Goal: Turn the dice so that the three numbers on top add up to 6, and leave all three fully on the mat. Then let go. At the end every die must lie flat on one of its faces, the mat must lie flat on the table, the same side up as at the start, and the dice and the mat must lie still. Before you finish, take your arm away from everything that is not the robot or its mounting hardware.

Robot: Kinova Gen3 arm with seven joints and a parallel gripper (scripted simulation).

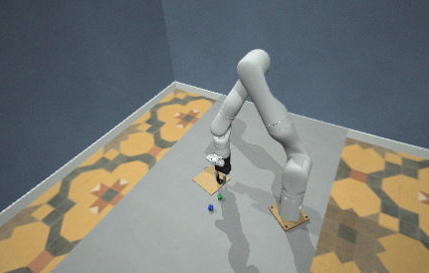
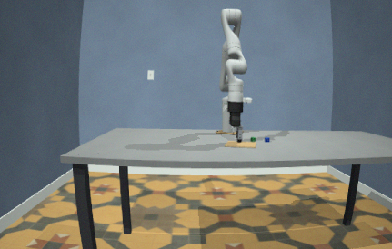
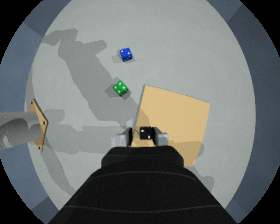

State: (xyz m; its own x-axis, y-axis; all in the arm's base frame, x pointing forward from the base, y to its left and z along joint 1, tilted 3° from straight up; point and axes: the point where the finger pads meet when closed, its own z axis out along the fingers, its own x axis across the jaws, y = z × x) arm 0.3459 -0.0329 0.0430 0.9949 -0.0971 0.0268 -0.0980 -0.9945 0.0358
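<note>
Right now my hand is 1 cm short of the black die and 2 cm above it. From my hand the other things lie so: blue die (1 cm behind, 15 cm to the left, 3 cm below); green die (3 cm behind, 8 cm to the left, 3 cm below); tan mat (6 cm ahead, 1 cm to the right, 4 cm below).
</note>
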